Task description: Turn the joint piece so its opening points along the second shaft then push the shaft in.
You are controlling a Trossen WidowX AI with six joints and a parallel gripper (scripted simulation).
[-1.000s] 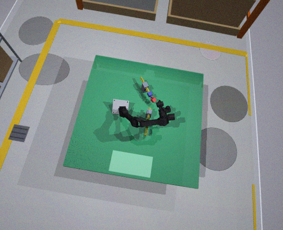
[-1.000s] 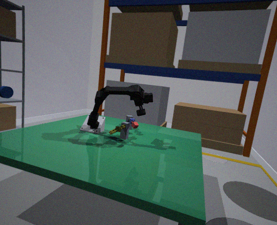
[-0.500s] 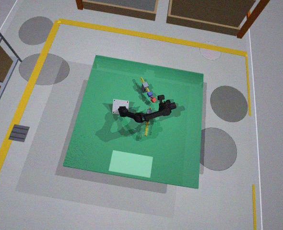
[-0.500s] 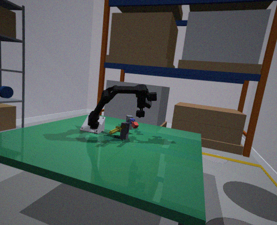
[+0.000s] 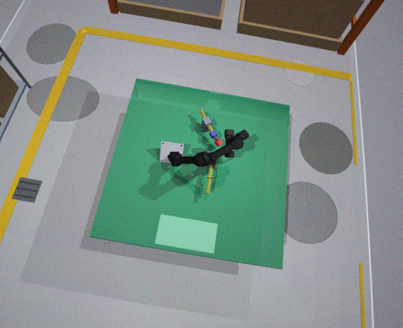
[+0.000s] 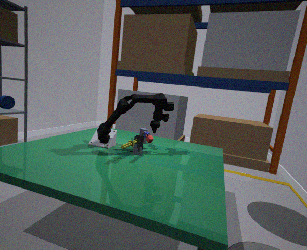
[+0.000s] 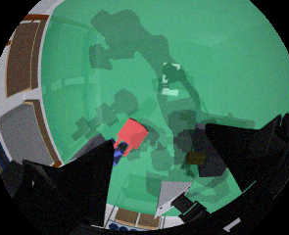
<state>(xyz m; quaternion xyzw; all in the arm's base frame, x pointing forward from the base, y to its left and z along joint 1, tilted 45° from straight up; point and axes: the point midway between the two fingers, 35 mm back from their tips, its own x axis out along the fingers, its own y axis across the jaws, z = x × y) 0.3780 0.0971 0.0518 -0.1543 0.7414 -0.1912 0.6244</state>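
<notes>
My gripper tip is 5 cm past the red square joint piece, 6 cm to the right of it and 8 cm above it.
</notes>
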